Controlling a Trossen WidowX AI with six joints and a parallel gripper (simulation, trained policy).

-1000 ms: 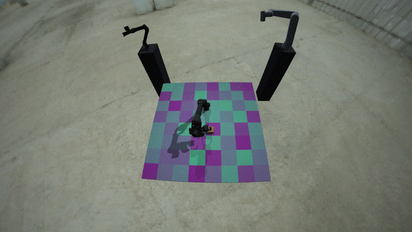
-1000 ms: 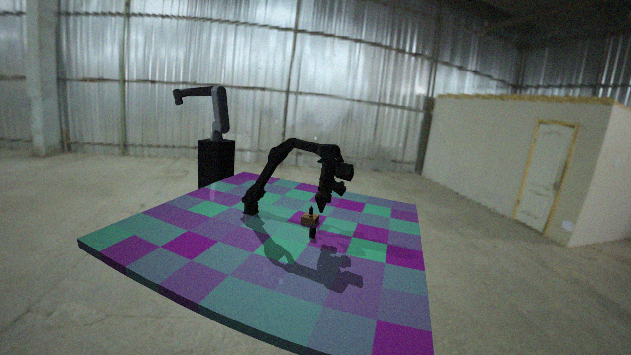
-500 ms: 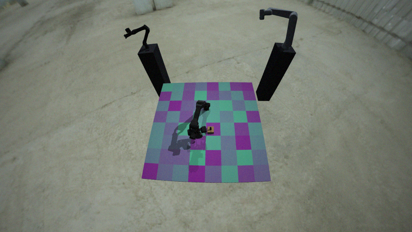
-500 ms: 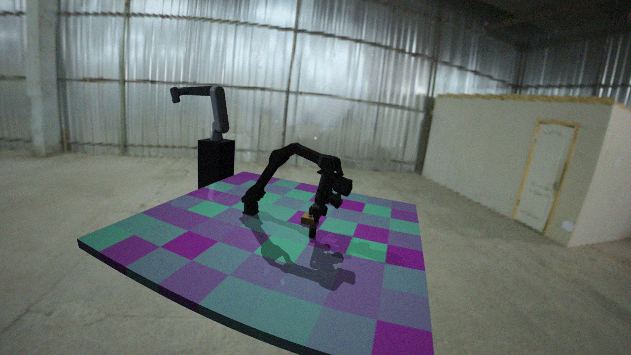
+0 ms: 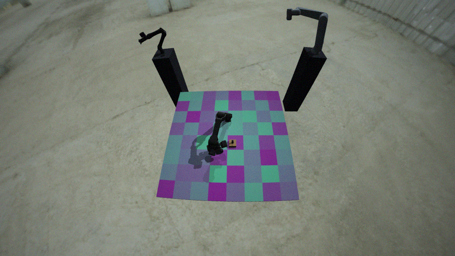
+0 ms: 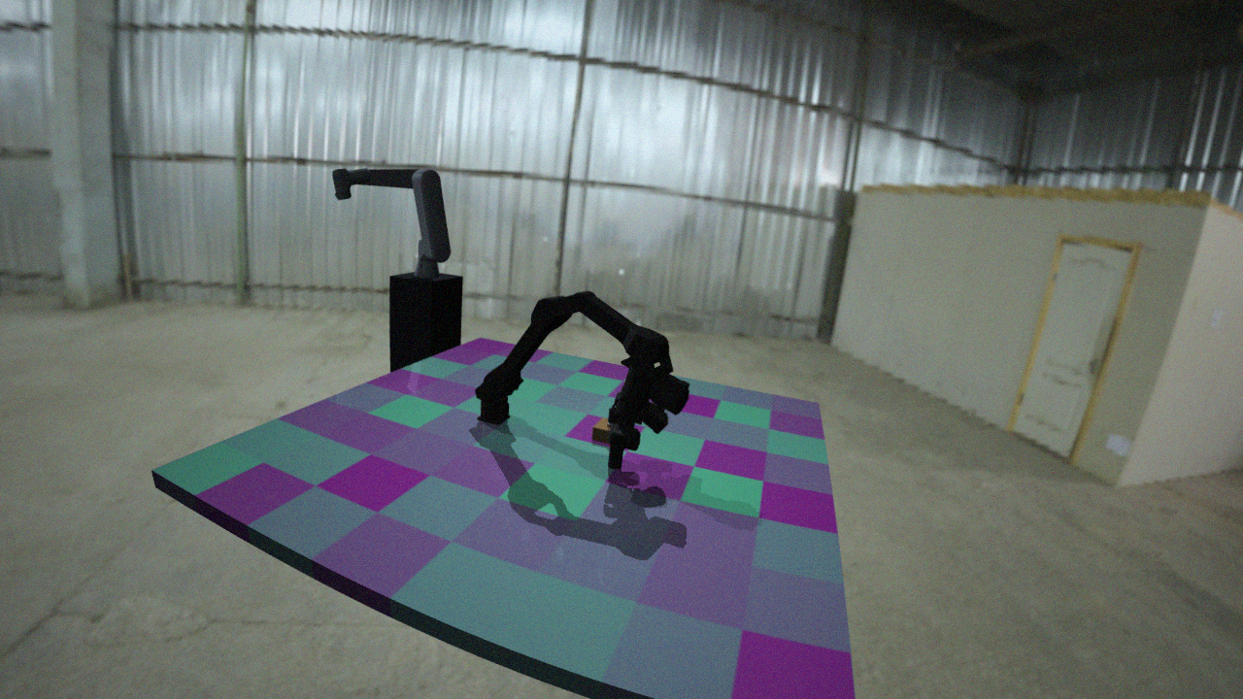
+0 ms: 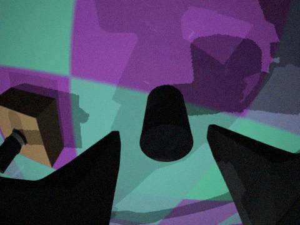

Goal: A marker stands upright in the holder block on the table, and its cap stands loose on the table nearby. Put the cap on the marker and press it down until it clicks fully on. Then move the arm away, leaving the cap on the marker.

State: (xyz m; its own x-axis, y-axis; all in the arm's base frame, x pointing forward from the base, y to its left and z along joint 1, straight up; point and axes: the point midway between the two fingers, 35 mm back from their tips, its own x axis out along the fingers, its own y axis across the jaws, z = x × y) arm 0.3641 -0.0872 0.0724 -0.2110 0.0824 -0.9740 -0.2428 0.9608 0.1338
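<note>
The dark cap is 1 cm below my gripper tip. From my gripper tip the other things lie so: dark marker 6 cm behind, 14 cm to the left, 2 cm above.
</note>
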